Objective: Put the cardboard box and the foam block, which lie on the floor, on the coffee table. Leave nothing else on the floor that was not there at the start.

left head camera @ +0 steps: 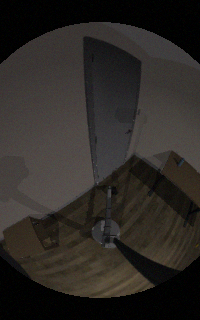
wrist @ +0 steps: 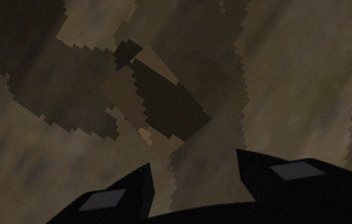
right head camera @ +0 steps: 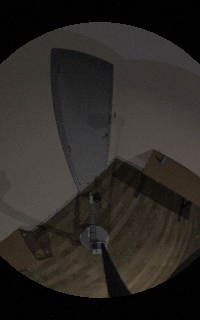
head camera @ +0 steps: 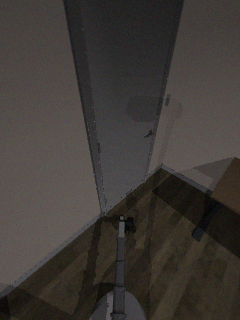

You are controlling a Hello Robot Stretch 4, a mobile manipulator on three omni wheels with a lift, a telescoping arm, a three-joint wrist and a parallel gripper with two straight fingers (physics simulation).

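Frame: origin at the robot's base, x ahead, y left, z up, level; millimetres.
Seen in the pictures: gripper, fingertip midpoint: (left head camera: pixel 112 194) (wrist: pixel 195 171) (right head camera: pixel 96 200) (head camera: pixel 129 232).
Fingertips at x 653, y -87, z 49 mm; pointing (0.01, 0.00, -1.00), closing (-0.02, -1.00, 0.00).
Offsets run from my fingertips to a thing's top centre. "spot": to the spot under its first point. Level surfaces: height alone.
The cardboard box {dx +60, dy +25, dz -27 mm} (wrist: pixel 162 100) lies on the floor in the wrist view, left of the middle and ahead of the fingers; dark shadow covers much of it. My gripper (wrist: pixel 195 171) (head camera: pixel 129 224) (left head camera: pixel 113 190) (right head camera: pixel 97 197) is open, with nothing between its two black fingers, and the box is beyond the fingertips. In the head views the gripper hangs at the end of the arm near the foot of the door, and the box cannot be made out there. I cannot make out the foam block. Two brown tables show; I cannot tell which is the coffee table.
A brown table {dz +643 mm} (head camera: pixel 231 185) (left head camera: pixel 186 175) (right head camera: pixel 172 176) with dark legs stands at the right, a blue object {dx +201, dy -1094, dz +808 mm} (left head camera: pixel 180 162) (right head camera: pixel 163 159) on it. Another brown table (left head camera: pixel 20 237) (right head camera: pixel 16 250) stands at the lower left. A grey door {spot: dx +454, dy +84, dz +1458 mm} (head camera: pixel 127 65) (left head camera: pixel 112 90) (right head camera: pixel 82 100) is ahead between walls.
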